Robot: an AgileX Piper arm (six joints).
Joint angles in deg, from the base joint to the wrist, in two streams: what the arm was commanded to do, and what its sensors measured. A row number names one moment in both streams.
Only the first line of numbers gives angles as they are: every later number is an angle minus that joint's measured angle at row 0.
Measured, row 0: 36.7 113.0 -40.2 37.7 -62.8 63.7
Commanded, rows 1 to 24: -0.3 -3.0 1.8 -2.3 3.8 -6.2; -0.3 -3.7 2.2 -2.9 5.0 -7.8; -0.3 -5.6 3.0 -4.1 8.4 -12.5; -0.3 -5.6 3.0 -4.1 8.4 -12.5; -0.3 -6.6 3.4 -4.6 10.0 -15.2; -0.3 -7.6 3.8 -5.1 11.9 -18.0; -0.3 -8.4 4.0 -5.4 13.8 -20.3; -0.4 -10.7 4.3 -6.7 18.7 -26.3; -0.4 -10.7 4.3 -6.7 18.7 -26.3; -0.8 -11.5 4.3 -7.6 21.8 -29.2; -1.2 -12.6 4.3 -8.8 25.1 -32.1; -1.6 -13.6 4.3 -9.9 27.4 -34.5; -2.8 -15.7 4.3 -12.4 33.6 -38.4; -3.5 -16.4 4.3 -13.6 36.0 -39.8; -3.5 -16.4 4.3 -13.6 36.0 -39.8; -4.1 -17.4 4.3 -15.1 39.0 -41.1; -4.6 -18.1 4.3 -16.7 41.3 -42.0; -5.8 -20.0 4.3 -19.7 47.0 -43.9; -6.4 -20.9 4.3 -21.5 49.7 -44.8; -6.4 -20.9 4.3 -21.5 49.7 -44.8; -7.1 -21.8 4.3 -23.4 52.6 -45.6; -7.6 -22.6 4.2 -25.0 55.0 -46.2; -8.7 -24.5 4.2 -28.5 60.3 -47.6; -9.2 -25.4 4.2 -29.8 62.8 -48.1
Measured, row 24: -7.8 -22.6 4.3 -24.8 55.1 -45.3
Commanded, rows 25 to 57: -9.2 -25.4 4.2 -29.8 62.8 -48.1; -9.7 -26.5 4.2 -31.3 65.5 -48.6; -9.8 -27.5 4.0 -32.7 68.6 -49.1; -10.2 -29.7 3.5 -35.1 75.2 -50.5; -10.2 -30.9 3.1 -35.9 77.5 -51.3; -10.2 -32.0 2.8 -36.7 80.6 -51.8; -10.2 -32.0 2.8 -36.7 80.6 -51.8; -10.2 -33.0 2.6 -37.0 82.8 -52.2; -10.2 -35.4 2.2 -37.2 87.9 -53.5; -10.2 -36.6 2.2 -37.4 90.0 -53.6; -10.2 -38.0 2.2 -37.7 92.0 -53.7; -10.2 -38.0 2.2 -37.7 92.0 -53.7; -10.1 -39.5 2.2 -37.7 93.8 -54.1; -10.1 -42.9 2.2 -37.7 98.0 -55.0; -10.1 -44.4 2.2 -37.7 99.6 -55.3; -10.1 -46.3 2.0 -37.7 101.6 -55.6; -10.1 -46.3 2.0 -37.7 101.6 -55.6; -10.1 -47.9 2.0 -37.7 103.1 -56.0; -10.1 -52.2 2.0 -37.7 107.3 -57.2; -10.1 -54.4 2.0 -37.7 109.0 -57.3; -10.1 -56.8 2.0 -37.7 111.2 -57.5; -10.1 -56.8 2.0 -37.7 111.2 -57.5; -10.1 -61.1 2.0 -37.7 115.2 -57.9; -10.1 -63.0 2.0 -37.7 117.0 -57.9; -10.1 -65.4 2.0 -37.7 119.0 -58.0; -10.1 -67.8 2.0 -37.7 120.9 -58.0; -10.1 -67.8 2.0 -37.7 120.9 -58.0; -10.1 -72.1 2.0 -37.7 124.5 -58.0; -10.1 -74.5 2.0 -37.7 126.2 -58.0; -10.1 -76.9 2.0 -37.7 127.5 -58.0; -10.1 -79.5 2.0 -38.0 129.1 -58.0; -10.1 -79.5 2.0 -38.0 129.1 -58.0; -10.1 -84.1 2.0 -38.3 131.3 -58.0
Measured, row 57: -9.9 -78.2 2.4 -37.2 127.2 -57.1
